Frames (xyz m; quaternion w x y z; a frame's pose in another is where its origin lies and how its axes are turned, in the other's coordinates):
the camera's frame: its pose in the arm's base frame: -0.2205 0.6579 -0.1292 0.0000 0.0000 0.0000 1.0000
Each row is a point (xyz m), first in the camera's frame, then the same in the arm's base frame.
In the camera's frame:
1: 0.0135 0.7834 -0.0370
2: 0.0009 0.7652 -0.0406
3: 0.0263 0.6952 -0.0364
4: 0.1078 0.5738 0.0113
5: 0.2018 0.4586 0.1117
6: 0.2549 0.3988 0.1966
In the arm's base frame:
1: -0.2340 -0.1255 -0.1662
2: -0.2214 -0.1073 -0.1698
3: -0.2468 -0.0373 -0.1656
4: -0.3283 0.0841 -0.1179
5: -0.4223 0.1993 -0.0175
6: -0.4754 0.2591 0.0674

